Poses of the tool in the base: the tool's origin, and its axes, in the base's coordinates. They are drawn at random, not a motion.
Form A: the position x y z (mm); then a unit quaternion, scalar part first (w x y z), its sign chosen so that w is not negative.
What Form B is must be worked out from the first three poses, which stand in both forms.
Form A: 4 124 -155 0.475 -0.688 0.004 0.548
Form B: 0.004 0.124 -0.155 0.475 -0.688 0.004 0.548
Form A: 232 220 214 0.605 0.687 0.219 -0.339
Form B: 0.232 0.220 0.214 0.605 0.687 0.219 -0.339
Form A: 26 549 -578 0.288 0.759 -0.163 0.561
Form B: 0.026 0.549 -0.578 0.288 0.759 -0.163 0.561
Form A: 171 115 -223 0.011 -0.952 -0.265 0.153
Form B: 0.171 0.115 -0.223 0.011 -0.952 -0.265 0.153
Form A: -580 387 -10 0.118 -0.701 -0.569 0.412
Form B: -0.580 0.387 -0.010 0.118 -0.701 -0.569 0.412
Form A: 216 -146 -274 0.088 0.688 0.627 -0.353
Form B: 0.216 -0.146 -0.274 0.088 0.688 0.627 -0.353
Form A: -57 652 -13 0.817 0.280 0.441 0.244
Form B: -0.057 0.652 -0.013 0.817 0.280 0.441 0.244
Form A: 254 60 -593 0.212 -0.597 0.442 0.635
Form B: 0.254 0.060 -0.593 0.212 -0.597 0.442 0.635
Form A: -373 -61 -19 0.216 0.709 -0.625 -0.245
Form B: -0.373 -0.061 -0.019 0.216 0.709 -0.625 -0.245
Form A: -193 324 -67 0.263 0.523 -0.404 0.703
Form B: -0.193 0.324 -0.067 0.263 0.523 -0.404 0.703
